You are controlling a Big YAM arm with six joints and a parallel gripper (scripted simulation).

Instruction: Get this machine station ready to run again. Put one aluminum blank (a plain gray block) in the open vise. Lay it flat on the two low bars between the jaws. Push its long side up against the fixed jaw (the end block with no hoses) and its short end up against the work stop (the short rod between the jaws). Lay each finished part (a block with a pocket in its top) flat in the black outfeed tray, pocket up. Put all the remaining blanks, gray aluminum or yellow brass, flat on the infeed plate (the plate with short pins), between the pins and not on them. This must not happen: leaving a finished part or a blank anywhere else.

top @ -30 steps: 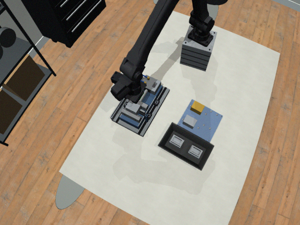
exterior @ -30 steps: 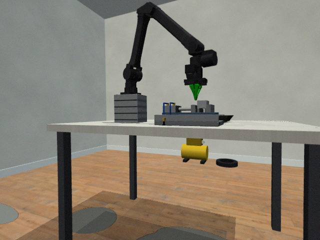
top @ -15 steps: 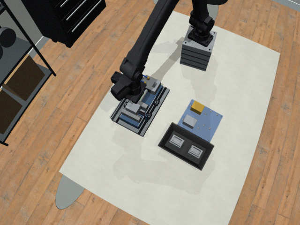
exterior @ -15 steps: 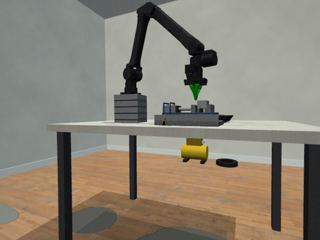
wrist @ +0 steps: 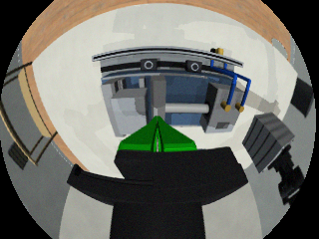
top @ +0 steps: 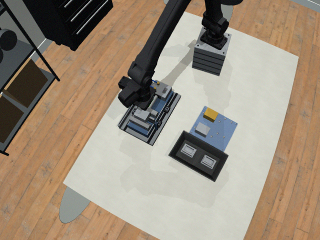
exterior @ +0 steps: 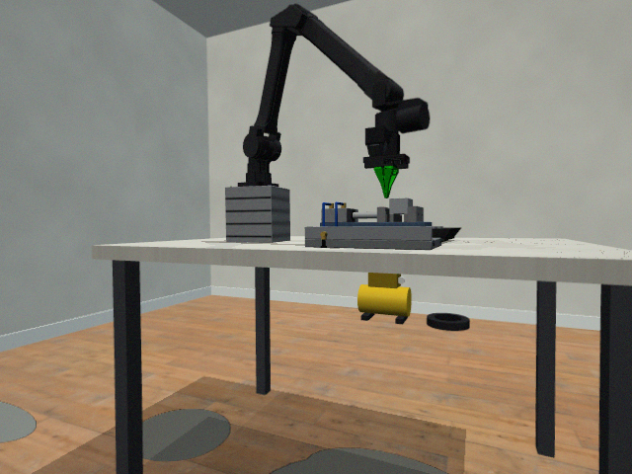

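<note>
My gripper is now 12 cm past the hose-end block, 5 cm above it and 1 cm to the left of it. Also, from my hand: yellow brass blank 26 cm to the left, 18 cm behind, 10 cm below.
</note>
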